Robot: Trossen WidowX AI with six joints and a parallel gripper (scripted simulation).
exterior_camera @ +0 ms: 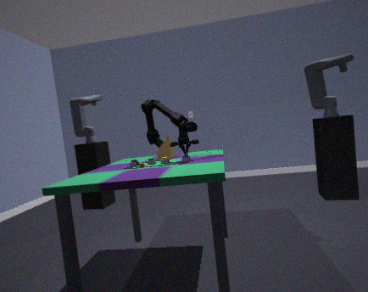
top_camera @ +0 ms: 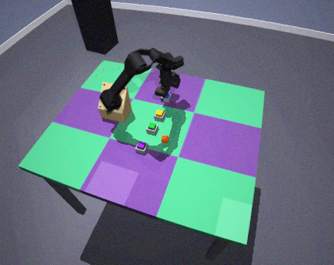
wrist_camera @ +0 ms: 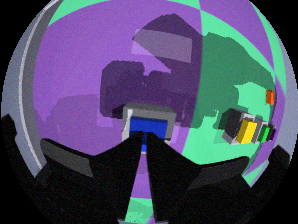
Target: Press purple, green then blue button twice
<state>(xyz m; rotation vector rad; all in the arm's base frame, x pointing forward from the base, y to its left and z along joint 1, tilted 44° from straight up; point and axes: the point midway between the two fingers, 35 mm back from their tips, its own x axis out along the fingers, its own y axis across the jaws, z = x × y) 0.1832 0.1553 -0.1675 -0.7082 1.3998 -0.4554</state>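
Right now my gripper tip is 10 mm above the blue button. Round my gripper tip: yellow button (30 mm ahead, 140 mm to the right); orange block (120 mm ahead, 270 mm to the right, 20 mm below); green button (30 mm ahead, 240 mm to the right).
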